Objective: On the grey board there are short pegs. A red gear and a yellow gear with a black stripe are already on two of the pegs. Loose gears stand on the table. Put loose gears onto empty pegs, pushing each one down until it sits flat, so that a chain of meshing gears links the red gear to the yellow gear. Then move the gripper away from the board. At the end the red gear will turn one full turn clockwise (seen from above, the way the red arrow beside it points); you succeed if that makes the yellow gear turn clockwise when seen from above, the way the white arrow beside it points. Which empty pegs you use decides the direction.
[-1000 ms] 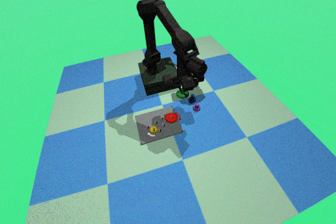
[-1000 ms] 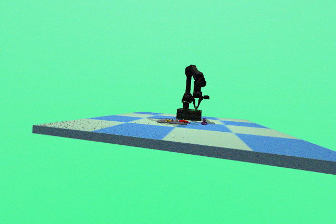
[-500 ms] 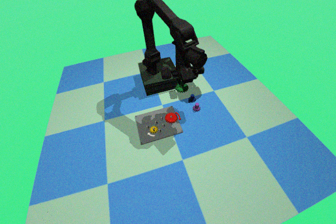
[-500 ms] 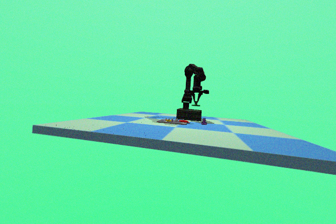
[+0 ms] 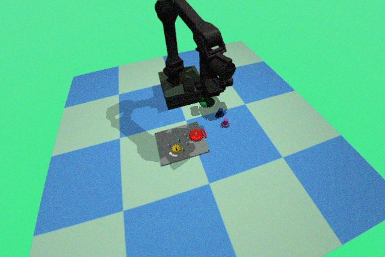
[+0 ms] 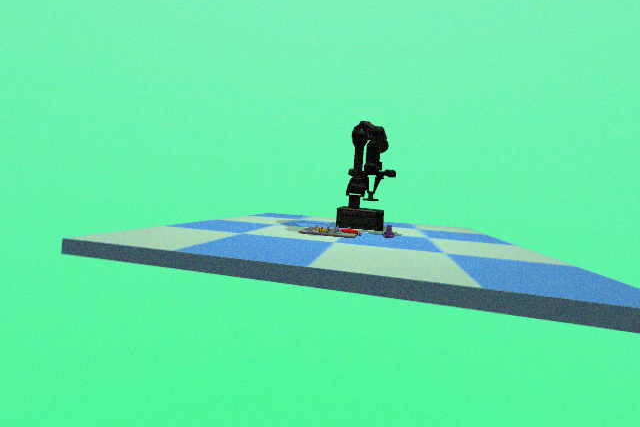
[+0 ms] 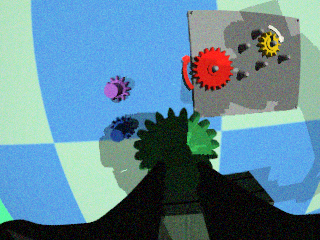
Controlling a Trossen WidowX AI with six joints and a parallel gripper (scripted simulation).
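The red gear is 15 cm below my gripper tip, 8 cm to the right of it and 5 cm ahead of it. Round my gripper tip: red arrow (15 cm below, 5 cm ahead, 4 cm to the right); then green gear (1 cm below); then blue gear (15 cm below, 8 cm to the left, 1 cm behind).
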